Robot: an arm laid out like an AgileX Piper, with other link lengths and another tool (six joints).
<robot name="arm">
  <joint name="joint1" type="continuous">
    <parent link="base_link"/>
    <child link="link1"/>
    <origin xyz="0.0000 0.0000 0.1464"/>
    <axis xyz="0 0 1"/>
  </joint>
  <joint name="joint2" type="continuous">
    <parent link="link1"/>
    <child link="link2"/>
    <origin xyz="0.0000 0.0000 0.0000" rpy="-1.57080 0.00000 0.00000"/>
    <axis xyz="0 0 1"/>
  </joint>
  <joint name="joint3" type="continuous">
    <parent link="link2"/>
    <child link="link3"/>
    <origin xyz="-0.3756 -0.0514 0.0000"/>
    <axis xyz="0 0 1"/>
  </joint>
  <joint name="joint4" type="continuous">
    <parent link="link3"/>
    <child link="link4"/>
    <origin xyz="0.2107 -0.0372 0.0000" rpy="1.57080 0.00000 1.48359"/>
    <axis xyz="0 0 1"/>
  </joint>
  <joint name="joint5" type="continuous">
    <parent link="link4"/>
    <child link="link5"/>
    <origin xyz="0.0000 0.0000 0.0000" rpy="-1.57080 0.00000 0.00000"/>
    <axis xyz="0 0 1"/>
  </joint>
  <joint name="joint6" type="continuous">
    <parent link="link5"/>
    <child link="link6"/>
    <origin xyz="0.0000 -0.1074 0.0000" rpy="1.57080 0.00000 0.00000"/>
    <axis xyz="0 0 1"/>
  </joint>
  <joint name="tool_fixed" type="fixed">
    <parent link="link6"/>
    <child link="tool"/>
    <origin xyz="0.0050 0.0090 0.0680" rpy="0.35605 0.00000 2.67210"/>
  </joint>
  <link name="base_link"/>
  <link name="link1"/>
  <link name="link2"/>
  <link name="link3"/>
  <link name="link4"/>
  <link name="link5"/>
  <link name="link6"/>
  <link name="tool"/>
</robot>
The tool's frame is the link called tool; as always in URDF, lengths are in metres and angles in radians. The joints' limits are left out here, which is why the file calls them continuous.
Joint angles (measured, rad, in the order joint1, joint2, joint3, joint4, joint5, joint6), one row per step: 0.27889 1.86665 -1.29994 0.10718 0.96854 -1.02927; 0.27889 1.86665 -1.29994 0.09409 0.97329 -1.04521; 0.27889 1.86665 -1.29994 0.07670 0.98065 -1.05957; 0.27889 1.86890 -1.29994 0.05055 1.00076 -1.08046; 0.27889 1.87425 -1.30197 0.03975 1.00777 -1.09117; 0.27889 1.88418 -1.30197 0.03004 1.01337 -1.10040; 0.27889 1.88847 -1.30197 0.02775 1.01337 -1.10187; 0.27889 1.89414 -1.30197 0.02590 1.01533 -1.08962; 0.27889 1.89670 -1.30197 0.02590 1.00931 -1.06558; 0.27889 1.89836 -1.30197 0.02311 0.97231 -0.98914; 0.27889 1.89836 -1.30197 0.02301 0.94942 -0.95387
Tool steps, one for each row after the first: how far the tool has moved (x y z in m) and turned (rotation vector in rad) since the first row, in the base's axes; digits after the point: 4 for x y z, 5 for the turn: -0.0003 -0.0023 -0.0002 -0.01376 -0.00040 0.02223; -0.0009 -0.0052 -0.0005 -0.03163 0.00109 0.04505; -0.0031 -0.0101 -0.0017 -0.06091 0.01481 0.07923; -0.0029 -0.0119 -0.0033 -0.07340 0.02152 0.09530; -0.0027 -0.0134 -0.0070 -0.08594 0.03377 0.10956; -0.0022 -0.0137 -0.0086 -0.08898 0.03734 0.11221; -0.0021 -0.0138 -0.0106 -0.09142 0.04535 0.10120; -0.0010 -0.0132 -0.0115 -0.08903 0.04385 0.07702; 0.0054 -0.0111 -0.0121 -0.07671 0.01505 0.00025; 0.0092 -0.0097 -0.0119 -0.06724 -0.00406 -0.03594
